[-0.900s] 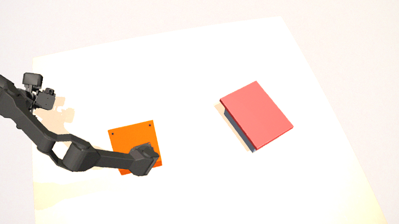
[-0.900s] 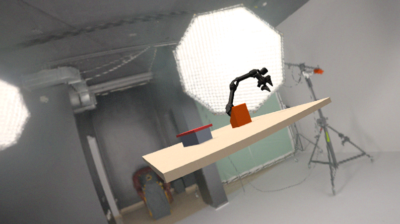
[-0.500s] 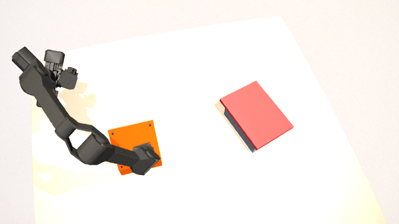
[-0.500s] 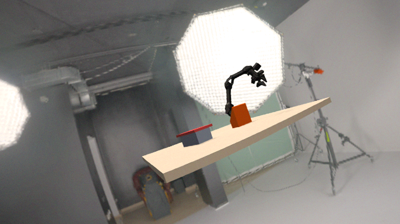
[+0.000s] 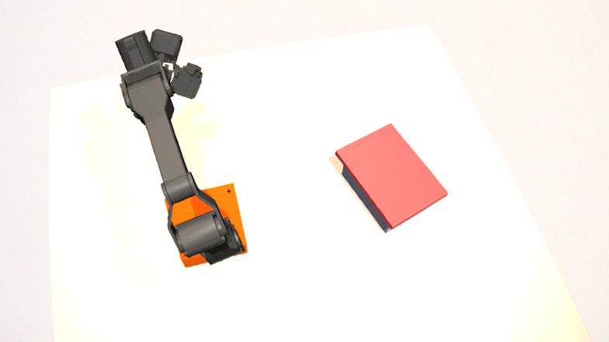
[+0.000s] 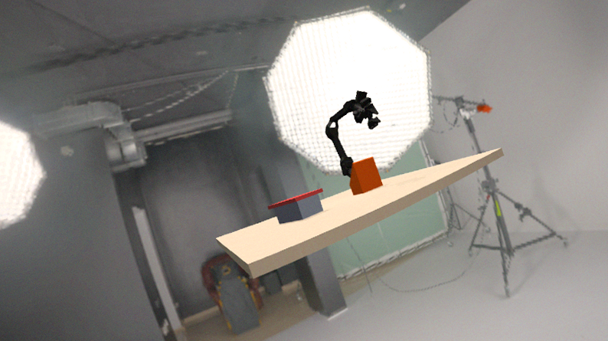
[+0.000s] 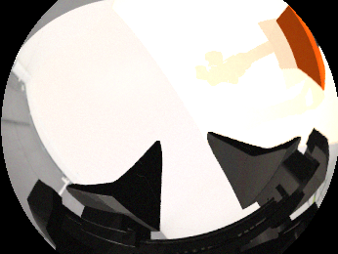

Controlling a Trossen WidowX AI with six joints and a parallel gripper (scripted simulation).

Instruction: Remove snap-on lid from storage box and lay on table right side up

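Right now the lid is 49 cm ahead of my gripper tip, 27 cm to the right of it and 25 cm below it. Round my gripper tip: storage box 49 cm ahead, 27 cm to the right, 30 cm below.
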